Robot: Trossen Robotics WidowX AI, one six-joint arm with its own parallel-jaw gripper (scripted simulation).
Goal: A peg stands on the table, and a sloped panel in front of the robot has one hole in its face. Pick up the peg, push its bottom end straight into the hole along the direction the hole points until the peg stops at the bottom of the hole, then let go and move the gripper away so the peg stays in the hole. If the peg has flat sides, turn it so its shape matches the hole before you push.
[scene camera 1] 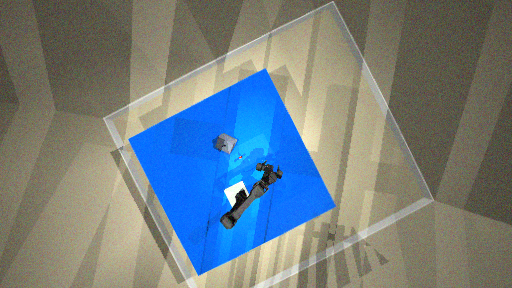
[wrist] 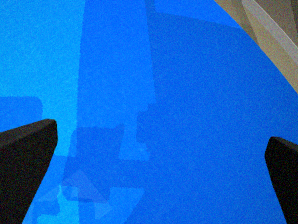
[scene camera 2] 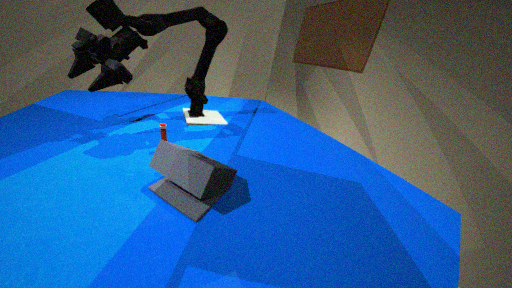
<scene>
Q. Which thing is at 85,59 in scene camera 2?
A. The gripper.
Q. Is the gripper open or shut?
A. Open.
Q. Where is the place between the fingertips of the gripper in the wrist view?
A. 165,140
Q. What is the gripper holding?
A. Nothing.
</scene>
